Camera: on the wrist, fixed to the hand. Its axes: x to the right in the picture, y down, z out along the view.
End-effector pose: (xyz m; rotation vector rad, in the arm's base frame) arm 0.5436 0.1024 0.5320 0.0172 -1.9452 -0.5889
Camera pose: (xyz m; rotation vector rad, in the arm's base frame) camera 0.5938 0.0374 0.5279 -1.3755 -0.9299 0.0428
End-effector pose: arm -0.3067 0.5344 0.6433 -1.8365 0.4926 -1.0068
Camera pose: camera -0.3701 0.5248 0.6946 -1.0112 2.0602 -0.1338
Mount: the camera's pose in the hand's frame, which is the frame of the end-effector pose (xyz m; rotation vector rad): -0.0082 -0.0463 -0.0674 -0.4699 0.4053 1.5175
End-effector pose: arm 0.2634 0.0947 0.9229 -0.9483 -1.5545 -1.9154
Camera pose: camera 0.2203 0.0393 0.8802 -1.2327 0.0856 -1.1130
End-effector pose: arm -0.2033 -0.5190 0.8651 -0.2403 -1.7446 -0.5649
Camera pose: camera -0.1643 -0.5908 0.8565 -1.4813 -0.6348 0.1439
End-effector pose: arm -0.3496 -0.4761 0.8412 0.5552 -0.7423 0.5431
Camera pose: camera -0.2937 -0.4689 0.7814 -0.6814 -0.7617 1.7459
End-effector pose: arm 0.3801 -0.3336 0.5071 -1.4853 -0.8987 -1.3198
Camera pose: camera 0.3145 -0.3831 0.5065 -1.5172 0.8174 -0.5506
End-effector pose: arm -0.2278 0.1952 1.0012 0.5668 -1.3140 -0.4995
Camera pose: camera -0.1642 0.1720 0.9546 -0.7244 -0.8587 0.5522
